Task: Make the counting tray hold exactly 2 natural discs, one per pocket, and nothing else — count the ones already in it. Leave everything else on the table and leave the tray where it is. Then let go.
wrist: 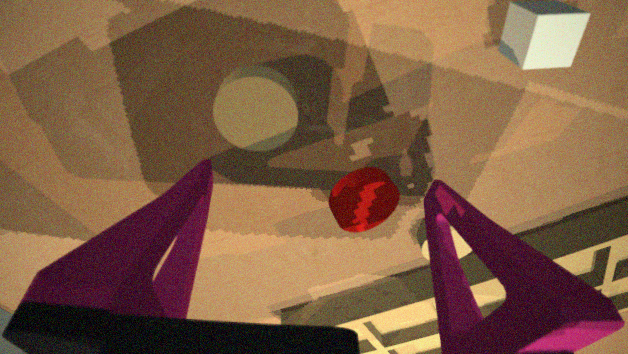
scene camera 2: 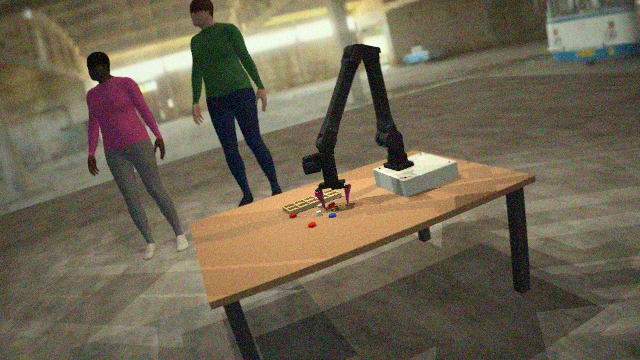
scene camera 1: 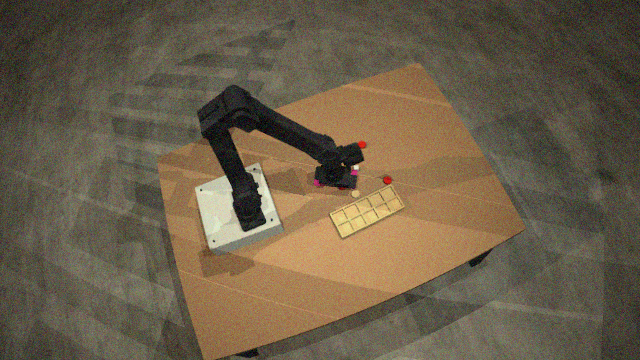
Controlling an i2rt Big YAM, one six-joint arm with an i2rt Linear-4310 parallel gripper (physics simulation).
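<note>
My gripper (scene camera 1: 336, 178) (scene camera 2: 335, 205) (wrist: 324, 180) is open and empty, its magenta fingers pointing down over the table. One natural disc (wrist: 255, 112) lies flat just beyond the fingertips, nearer the left finger in the wrist view; the gripper hides it in scene camera 1. A second natural disc (scene camera 1: 355, 193) (wrist: 458, 244) lies on the table beside the tray's long side, partly behind the right finger in the wrist view. The counting tray (scene camera 1: 372, 220) (scene camera 2: 301, 208) (wrist: 395, 319) has two rows of pockets, and I see no disc in them in scene camera 1.
A red disc (wrist: 364, 200) (scene camera 2: 331, 204) lies between the finger lines, close to the second natural disc. Other red discs (scene camera 1: 362, 144) (scene camera 1: 387, 180), a blue disc (scene camera 2: 332, 215) and a white cube (wrist: 552, 40) (scene camera 2: 319, 213) lie around. The arm's white base (scene camera 1: 220, 220) stands left of the tray.
</note>
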